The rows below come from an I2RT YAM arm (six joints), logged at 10 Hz.
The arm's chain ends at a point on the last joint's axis. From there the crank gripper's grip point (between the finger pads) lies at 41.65 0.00 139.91 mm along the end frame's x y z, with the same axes.
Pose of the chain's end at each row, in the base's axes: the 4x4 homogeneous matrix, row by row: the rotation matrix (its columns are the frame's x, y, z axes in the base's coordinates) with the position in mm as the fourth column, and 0 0 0 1 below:
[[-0.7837, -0.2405, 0.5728, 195.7], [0.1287, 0.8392, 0.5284, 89.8], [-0.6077, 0.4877, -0.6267, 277.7], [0, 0, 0, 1]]
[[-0.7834, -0.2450, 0.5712, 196.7], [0.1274, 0.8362, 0.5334, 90.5], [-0.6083, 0.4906, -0.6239, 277.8], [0, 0, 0, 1]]
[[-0.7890, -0.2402, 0.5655, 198.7], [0.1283, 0.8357, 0.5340, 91.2], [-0.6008, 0.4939, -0.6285, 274.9], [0, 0, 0, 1]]
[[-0.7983, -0.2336, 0.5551, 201.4], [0.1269, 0.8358, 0.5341, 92.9], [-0.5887, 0.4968, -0.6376, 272.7], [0, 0, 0, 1]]
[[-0.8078, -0.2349, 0.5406, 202.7], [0.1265, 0.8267, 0.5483, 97.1], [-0.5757, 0.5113, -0.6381, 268.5], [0, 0, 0, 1]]
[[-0.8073, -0.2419, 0.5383, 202.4], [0.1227, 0.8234, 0.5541, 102.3], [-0.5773, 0.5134, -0.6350, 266.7], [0, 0, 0, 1]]
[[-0.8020, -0.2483, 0.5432, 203.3], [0.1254, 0.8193, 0.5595, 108.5], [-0.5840, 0.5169, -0.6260, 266.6], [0, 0, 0, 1]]
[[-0.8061, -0.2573, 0.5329, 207.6], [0.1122, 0.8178, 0.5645, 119.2], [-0.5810, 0.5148, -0.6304, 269.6], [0, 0, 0, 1]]
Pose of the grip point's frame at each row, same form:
[[-0.7837, -0.2405, 0.5728, 243.2], [0.1287, 0.8392, 0.5284, 169.1], [-0.6077, 0.4877, -0.6267, 164.7], [0, 0, 0, 1]]
[[-0.7834, -0.2450, 0.5712, 244.0], [0.1274, 0.8362, 0.5334, 170.4], [-0.6083, 0.4906, -0.6239, 165.2], [0, 0, 0, 1]]
[[-0.7890, -0.2402, 0.5655, 245.0], [0.1283, 0.8357, 0.5340, 171.3], [-0.6008, 0.4939, -0.6285, 161.9], [0, 0, 0, 1]]
[[-0.7983, -0.2336, 0.5551, 245.8], [0.1269, 0.8358, 0.5341, 172.9], [-0.5887, 0.4968, -0.6376, 159.0], [0, 0, 0, 1]]
[[-0.8078, -0.2349, 0.5406, 244.7], [0.1265, 0.8267, 0.5483, 179.1], [-0.5757, 0.5113, -0.6381, 155.2], [0, 0, 0, 1]]
[[-0.8073, -0.2419, 0.5383, 244.1], [0.1227, 0.8234, 0.5541, 184.9], [-0.5773, 0.5134, -0.6350, 153.8], [0, 0, 0, 1]]
[[-0.8020, -0.2483, 0.5432, 245.9], [0.1254, 0.8193, 0.5595, 192.0], [-0.5840, 0.5169, -0.6260, 154.7], [0, 0, 0, 1]]
[[-0.8061, -0.2573, 0.5329, 248.6], [0.1122, 0.8178, 0.5645, 202.9], [-0.5810, 0.5148, -0.6304, 157.2], [0, 0, 0, 1]]

